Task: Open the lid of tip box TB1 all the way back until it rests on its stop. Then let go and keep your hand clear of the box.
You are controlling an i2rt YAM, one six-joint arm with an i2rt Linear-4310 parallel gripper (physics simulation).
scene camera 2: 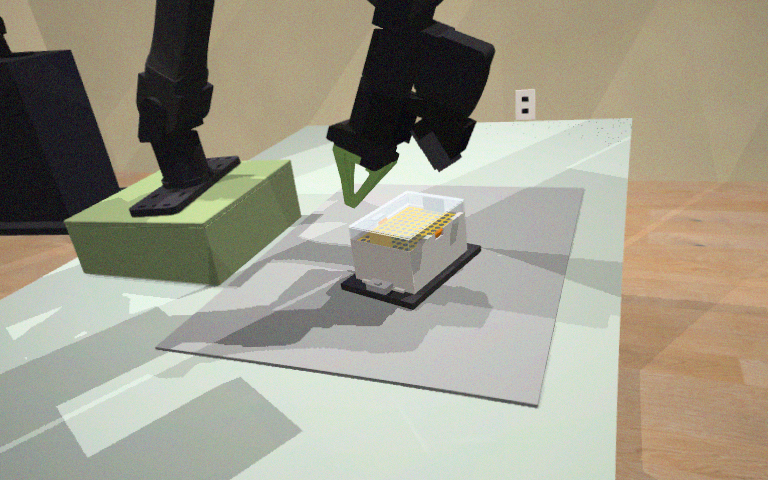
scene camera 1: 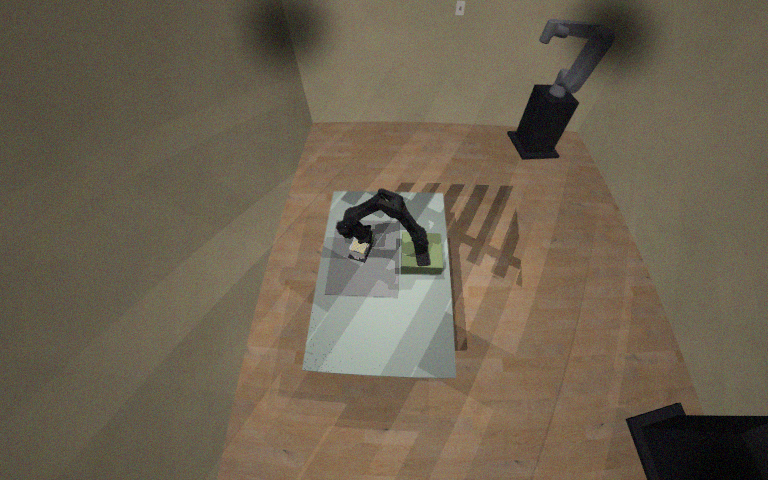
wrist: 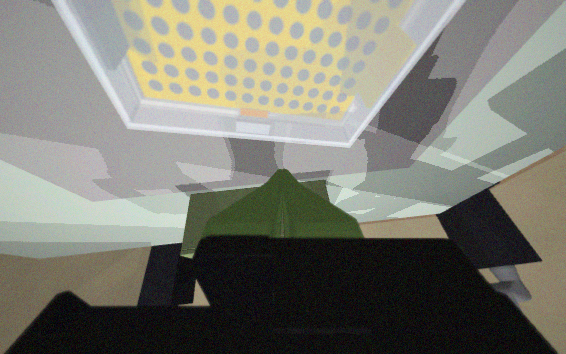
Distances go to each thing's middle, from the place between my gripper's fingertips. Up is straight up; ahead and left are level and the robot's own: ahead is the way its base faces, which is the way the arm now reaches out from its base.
My hand is 70 mm short of the tip box lid (scene camera 2: 402, 222), 10 mm to the left of it and 20 mm above it. From my hand the other things lie so: grey mat (scene camera 2: 486, 332) (60 mm ahead, 40 mm to the left, 90 mm below).
